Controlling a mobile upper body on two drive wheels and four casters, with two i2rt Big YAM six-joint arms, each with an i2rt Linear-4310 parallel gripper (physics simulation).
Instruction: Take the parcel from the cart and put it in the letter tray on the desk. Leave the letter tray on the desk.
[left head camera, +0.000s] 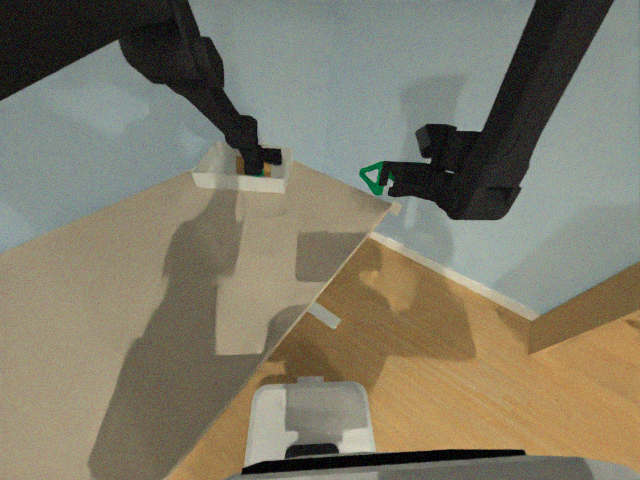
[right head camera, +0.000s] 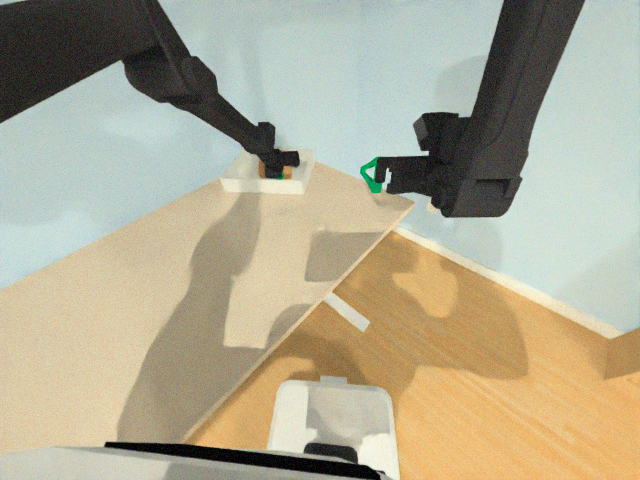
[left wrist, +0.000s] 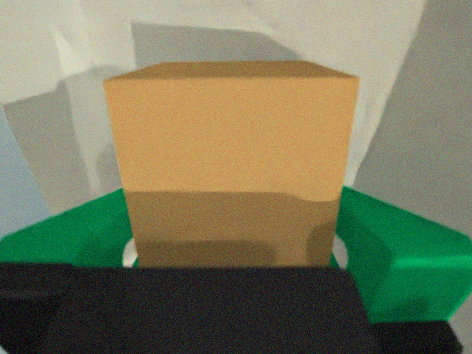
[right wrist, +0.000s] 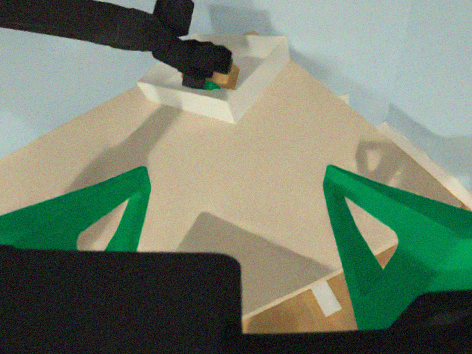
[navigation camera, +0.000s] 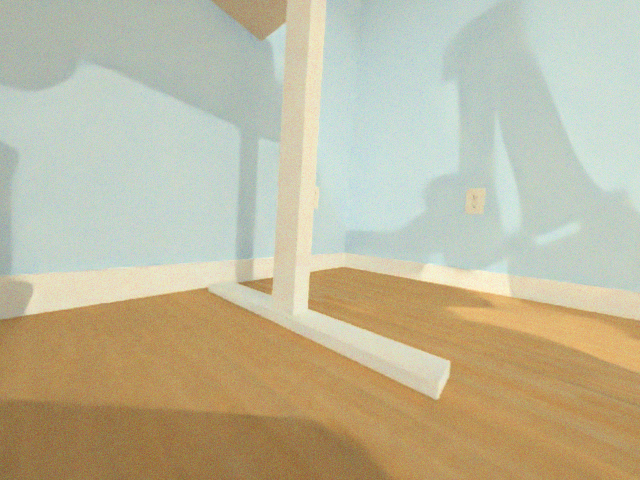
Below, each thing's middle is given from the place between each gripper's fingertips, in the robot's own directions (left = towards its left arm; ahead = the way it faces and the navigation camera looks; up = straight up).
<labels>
I see the brown cardboard parcel (left wrist: 226, 163) 20 mm behind my left hand, 10 mm to the left of it and 30 mm above it. From my left hand the other things lie so: white letter tray (left head camera: 217, 169) 10 mm ahead, 40 mm to the left, 10 mm above.
I see my right gripper 360 mm to the right of the brown cardboard parcel, 360 mm short of it and 210 mm above it. Also, from my right hand: white letter tray: 400 mm to the left, 390 mm ahead, 220 mm below.
</labels>
